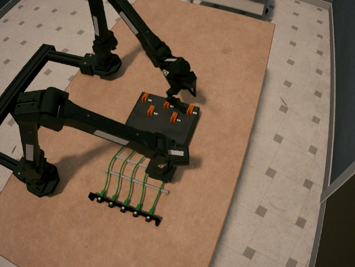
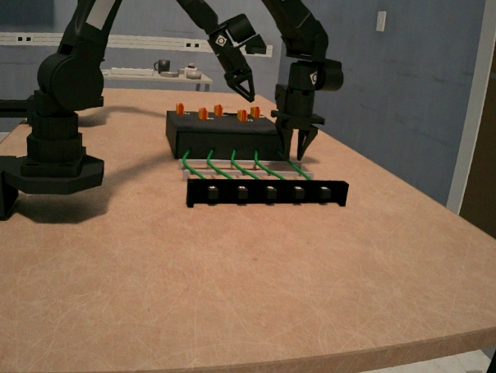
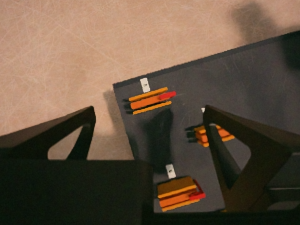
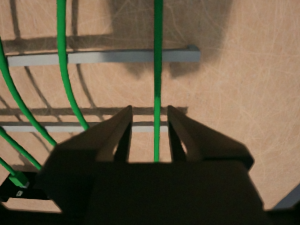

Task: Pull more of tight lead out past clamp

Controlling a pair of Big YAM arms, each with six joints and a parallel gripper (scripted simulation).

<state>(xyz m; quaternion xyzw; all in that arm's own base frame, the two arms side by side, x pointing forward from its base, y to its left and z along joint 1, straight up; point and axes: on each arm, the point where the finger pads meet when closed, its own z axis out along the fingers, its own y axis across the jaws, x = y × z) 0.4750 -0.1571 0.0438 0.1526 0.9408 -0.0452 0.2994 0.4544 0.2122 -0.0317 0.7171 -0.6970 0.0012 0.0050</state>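
Right now my left hand is 6 cm above the orange handle, 3 cm to the left of it and 1 cm short of it.
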